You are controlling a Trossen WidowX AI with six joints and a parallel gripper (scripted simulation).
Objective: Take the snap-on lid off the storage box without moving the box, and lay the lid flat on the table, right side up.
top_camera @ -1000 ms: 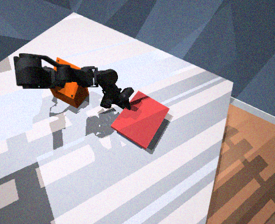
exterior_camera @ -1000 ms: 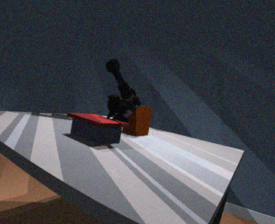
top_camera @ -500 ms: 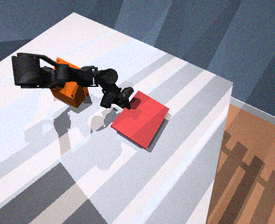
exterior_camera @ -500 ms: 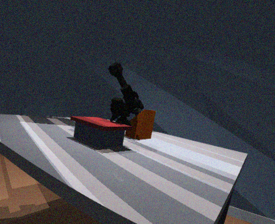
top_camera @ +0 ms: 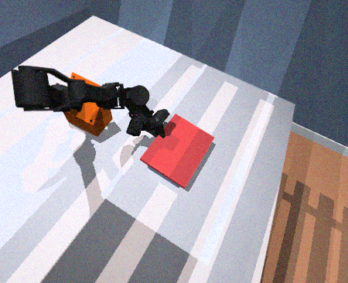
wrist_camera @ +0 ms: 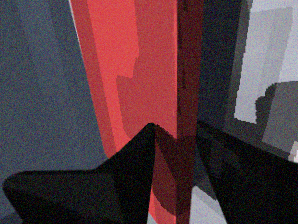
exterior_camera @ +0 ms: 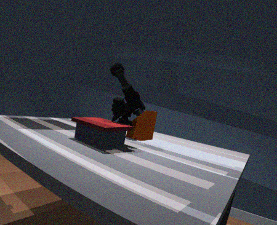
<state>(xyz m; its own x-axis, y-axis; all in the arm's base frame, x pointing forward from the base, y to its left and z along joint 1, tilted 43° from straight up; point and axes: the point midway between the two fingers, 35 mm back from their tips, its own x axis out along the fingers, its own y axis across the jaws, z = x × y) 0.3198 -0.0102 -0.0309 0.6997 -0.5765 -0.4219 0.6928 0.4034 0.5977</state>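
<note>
The red lid lies 80 mm ahead of my gripper tip and 10 mm to the right of it. The rest, counted from my gripper tip: storage box 80 mm ahead, 50 mm below, 10 mm to the right.
</note>
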